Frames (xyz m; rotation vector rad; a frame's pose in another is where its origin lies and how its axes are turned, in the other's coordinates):
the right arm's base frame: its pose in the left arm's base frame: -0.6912 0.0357 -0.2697 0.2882 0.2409 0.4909
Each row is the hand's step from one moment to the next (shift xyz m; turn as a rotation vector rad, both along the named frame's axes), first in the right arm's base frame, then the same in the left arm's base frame.
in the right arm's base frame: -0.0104 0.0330 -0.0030 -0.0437 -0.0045 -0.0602
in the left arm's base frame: -0.0239 0.0233 0.0096 -0.0532 -0.0126 -0.0507
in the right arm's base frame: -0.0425 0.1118 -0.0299 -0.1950 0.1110 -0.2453
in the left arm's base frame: -0.0928 0.0796 0.0154 -0.2863 0.0495 -0.1615
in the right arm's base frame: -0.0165 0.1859 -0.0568 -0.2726 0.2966 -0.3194
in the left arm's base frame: -0.1101 0.1607 0.0106 -0.4537 0.1834 -0.1576
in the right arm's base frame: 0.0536 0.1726 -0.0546 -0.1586 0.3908 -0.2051
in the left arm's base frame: -0.0439 0.1836 -0.0028 -0.3627 0.2948 -0.0382
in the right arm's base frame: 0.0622 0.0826 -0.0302 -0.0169 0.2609 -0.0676
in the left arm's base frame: 0.0091 0.1068 -0.0109 -0.1457 0.2260 0.0251
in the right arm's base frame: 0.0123 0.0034 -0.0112 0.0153 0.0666 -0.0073
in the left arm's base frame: 0.0058 0.0113 -0.0113 -0.0175 0.0653 0.0126
